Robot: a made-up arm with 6 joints.
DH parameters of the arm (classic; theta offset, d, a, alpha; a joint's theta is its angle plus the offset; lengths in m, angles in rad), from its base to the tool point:
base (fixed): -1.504 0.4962 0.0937 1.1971
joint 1: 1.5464 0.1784 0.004 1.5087
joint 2: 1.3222 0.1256 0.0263 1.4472
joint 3: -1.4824 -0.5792 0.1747 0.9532
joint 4: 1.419 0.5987 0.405 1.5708
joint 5: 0.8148 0 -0.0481 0
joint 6: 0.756 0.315 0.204 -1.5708
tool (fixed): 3.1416 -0.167 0 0
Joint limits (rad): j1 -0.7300..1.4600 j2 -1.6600..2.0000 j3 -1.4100..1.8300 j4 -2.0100..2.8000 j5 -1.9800..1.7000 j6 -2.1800..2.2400
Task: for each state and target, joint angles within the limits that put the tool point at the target. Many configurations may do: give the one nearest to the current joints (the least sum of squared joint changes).
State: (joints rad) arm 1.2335 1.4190 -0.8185 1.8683 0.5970 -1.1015
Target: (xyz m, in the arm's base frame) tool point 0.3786 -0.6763 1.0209
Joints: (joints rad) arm 0.9789 1.4278 -0.7978 2.2466 0.4608 -1.2486
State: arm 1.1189 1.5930 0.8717 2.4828 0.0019 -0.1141
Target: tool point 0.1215 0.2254 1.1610
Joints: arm 0.7236 1.8589 0.5049 2.1223 -0.0159 -0.1360
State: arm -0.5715 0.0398 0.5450 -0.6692 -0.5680 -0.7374
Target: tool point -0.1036 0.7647 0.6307
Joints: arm -0.3363 0.0858 0.2665 -0.9756 -0.5618 -0.7242
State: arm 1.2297 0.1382 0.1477 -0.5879 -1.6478 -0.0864
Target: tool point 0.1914 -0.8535 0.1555
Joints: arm 1.4600 -0.2703 -0.7854 -1.2137 -1.8220 -0.2894
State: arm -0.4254 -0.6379 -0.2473 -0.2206 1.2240 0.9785
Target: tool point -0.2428 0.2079 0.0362
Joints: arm -0.1500 -0.8134 -0.4719 -0.1561 1.2643 1.0323
